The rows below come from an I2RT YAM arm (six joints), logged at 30 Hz.
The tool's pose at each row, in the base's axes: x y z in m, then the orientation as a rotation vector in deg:
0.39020 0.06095 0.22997 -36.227 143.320 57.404
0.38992 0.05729 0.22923 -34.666 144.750 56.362
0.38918 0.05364 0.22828 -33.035 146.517 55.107
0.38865 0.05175 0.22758 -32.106 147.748 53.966
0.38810 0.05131 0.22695 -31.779 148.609 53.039
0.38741 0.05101 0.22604 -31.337 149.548 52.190
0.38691 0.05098 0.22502 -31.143 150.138 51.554
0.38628 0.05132 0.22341 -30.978 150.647 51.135
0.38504 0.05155 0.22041 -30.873 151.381 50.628
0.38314 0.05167 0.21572 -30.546 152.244 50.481
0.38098 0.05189 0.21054 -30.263 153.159 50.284
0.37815 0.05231 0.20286 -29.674 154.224 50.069
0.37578 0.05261 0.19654 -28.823 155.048 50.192
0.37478 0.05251 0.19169 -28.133 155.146 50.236
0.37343 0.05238 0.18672 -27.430 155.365 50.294
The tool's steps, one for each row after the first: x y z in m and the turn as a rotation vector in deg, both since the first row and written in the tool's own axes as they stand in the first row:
0.00157 -0.00262 -0.00216 1.107 0.412 1.253
0.00362 -0.00511 -0.00426 2.381 1.084 2.646
0.00491 -0.00643 -0.00522 3.407 1.628 3.441
0.00579 -0.00677 -0.00520 4.153 2.136 3.787
0.00689 -0.00710 -0.00492 4.862 2.679 4.252
0.00781 -0.00741 -0.00433 5.361 3.047 4.475
0.00903 -0.00774 -0.00311 5.699 3.381 4.695
0.01147 -0.00858 -0.00112 6.094 3.926 4.961
0.01531 -0.01006 0.00182 6.279 4.528 5.487
0.01958 -0.01161 0.00512 6.489 5.190 5.999
0.02558 -0.01405 0.01015 6.765 5.863 6.742
0.03056 -0.01606 0.01424 6.844 6.261 7.600
0.03380 -0.01826 0.01729 6.933 6.088 8.039
0.03739 -0.02035 0.02033 7.017 6.018 8.541

